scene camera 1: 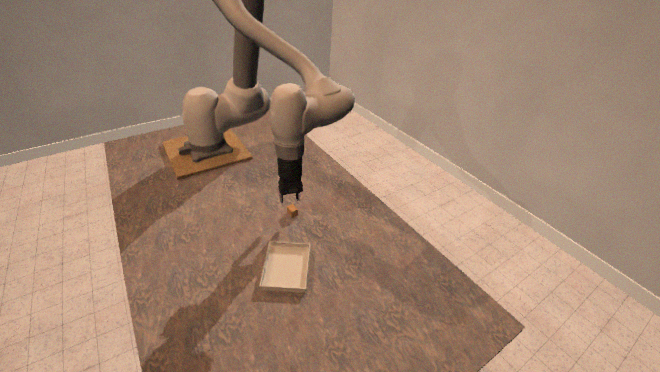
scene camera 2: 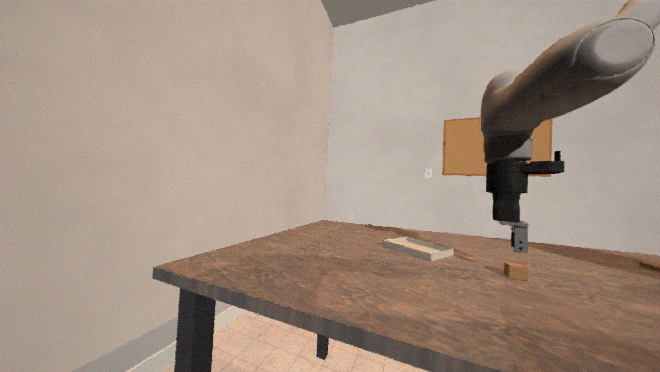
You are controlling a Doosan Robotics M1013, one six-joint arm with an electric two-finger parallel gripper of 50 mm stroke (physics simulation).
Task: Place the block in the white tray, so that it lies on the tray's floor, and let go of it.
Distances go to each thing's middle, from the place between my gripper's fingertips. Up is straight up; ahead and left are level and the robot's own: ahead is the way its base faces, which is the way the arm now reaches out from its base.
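Scene:
The white tray (scene camera 1: 286,265), well, my hand is 21 cm short of it, and it's 12 cm to the left of the tray and 5 cm above it.

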